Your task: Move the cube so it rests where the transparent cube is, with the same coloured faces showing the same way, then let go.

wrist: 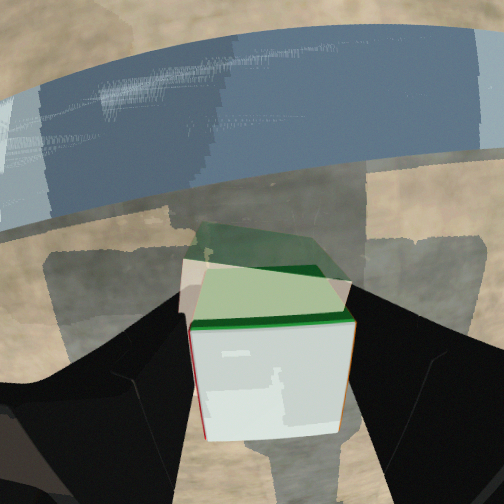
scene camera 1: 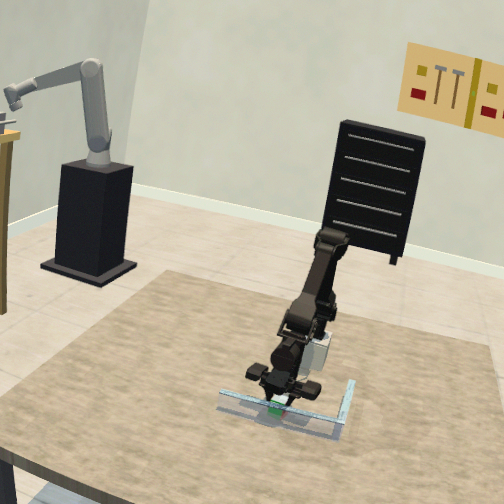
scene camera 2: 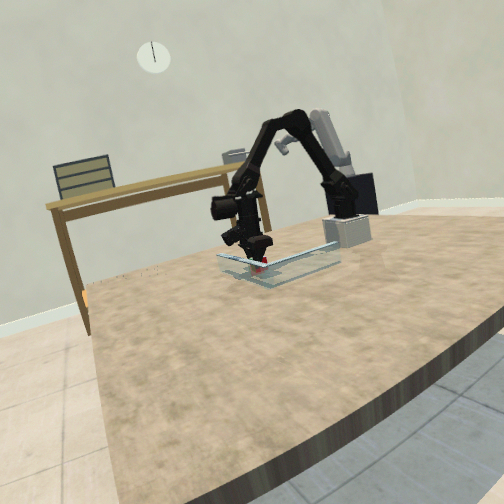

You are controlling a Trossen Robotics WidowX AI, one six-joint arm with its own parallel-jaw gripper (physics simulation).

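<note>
The cube [wrist: 270, 375] fills the lower middle of the wrist view, white face toward the camera, green face on its far side, red edge on the left. My gripper [wrist: 272, 385] has a dark finger against each side of it and is shut on it. The transparent cube [wrist: 265, 262] shows as a pale green ghost overlapping the cube's far side, slightly rotated. In scene camera 1 the gripper [scene camera 1: 279, 398] is low over the table with a green patch of the cube [scene camera 1: 275, 407] under it. In scene camera 2 a red patch of the cube [scene camera 2: 260, 263] shows below the gripper [scene camera 2: 256, 254].
A glassy blue L-shaped rail [scene camera 1: 335, 412] lies on the table around the cube; it crosses the wrist view as a wide band [wrist: 250, 110]. A black slatted panel [scene camera 1: 377, 190] stands behind the arm. A second grey arm on a black pedestal [scene camera 1: 90, 215] stands far left.
</note>
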